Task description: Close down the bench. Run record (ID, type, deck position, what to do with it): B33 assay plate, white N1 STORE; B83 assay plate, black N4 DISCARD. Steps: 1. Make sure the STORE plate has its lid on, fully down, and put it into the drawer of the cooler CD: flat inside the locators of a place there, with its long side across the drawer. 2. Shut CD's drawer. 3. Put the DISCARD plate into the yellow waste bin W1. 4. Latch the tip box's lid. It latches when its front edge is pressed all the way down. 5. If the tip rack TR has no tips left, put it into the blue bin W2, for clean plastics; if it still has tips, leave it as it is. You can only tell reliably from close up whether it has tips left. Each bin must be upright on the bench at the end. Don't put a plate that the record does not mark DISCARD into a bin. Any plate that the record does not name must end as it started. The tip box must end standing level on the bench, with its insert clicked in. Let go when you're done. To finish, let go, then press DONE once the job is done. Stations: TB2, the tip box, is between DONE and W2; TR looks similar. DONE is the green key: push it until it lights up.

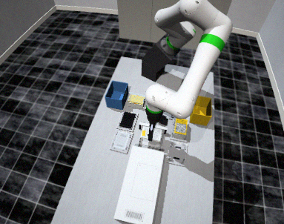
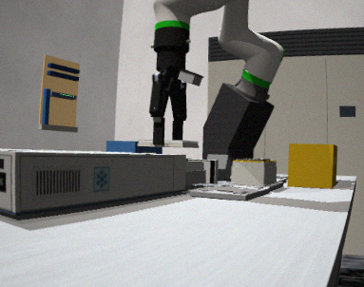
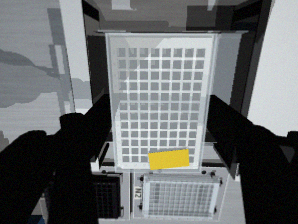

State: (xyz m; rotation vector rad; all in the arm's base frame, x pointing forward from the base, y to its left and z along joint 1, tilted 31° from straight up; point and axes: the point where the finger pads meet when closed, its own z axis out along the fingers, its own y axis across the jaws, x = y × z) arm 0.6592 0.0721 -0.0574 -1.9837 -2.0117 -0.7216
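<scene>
Now: the cooler drawer 9 cm below my hand and 4 cm ahead of it. The rest, counted from my hand: clear plate lid: 2 cm below; cooler CD: 18 cm ahead, 9 cm below, 1 cm to the left; white plate: 2 cm below.
</scene>
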